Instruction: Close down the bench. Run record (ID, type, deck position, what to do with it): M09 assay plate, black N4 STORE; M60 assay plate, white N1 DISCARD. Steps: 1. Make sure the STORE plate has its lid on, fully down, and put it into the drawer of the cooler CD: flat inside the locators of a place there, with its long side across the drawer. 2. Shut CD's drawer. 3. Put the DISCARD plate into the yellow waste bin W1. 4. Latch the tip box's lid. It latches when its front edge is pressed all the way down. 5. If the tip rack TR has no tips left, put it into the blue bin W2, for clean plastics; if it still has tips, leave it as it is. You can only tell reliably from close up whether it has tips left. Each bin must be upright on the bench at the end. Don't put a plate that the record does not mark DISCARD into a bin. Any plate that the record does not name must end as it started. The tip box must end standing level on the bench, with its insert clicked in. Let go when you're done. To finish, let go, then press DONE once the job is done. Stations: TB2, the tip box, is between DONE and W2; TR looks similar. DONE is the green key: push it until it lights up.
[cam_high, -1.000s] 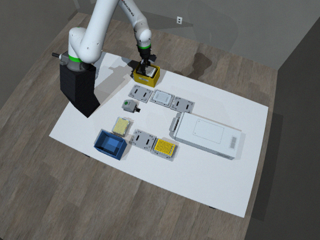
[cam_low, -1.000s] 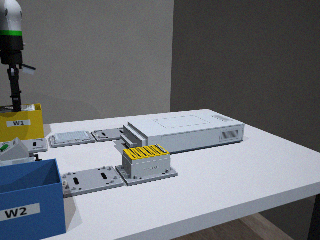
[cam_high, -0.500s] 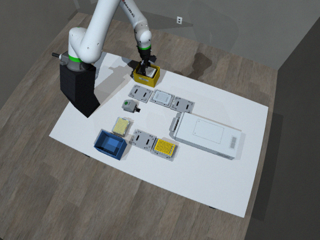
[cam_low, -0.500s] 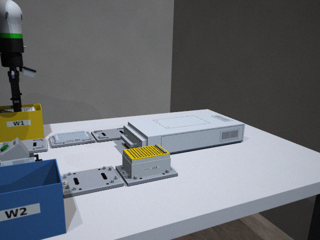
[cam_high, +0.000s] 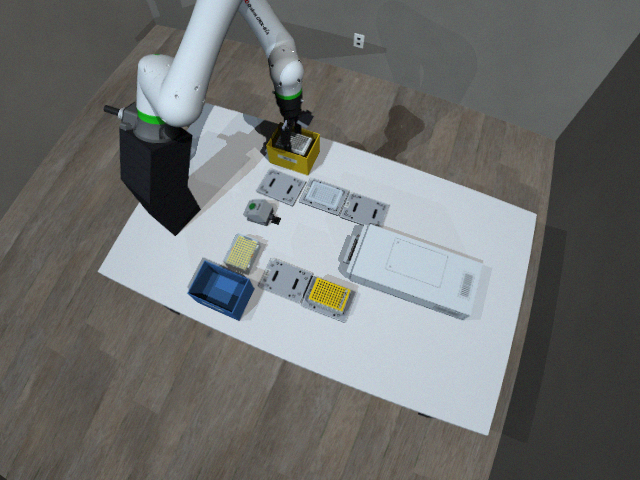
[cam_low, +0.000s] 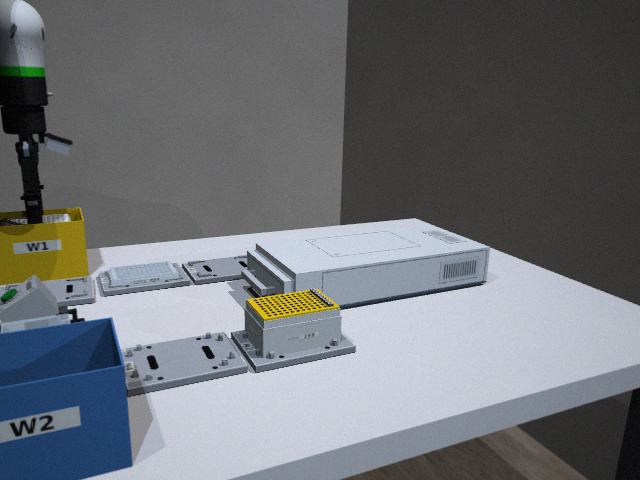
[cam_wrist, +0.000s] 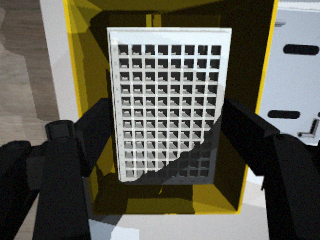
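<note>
My hand is 20 mm above the white plate. From my hand the other things lie so: yellow bin W1: 90 mm below; green done key: 60 mm behind, 300 mm to the right, 60 mm below; deck nest: 160 mm to the right, 120 mm below.
</note>
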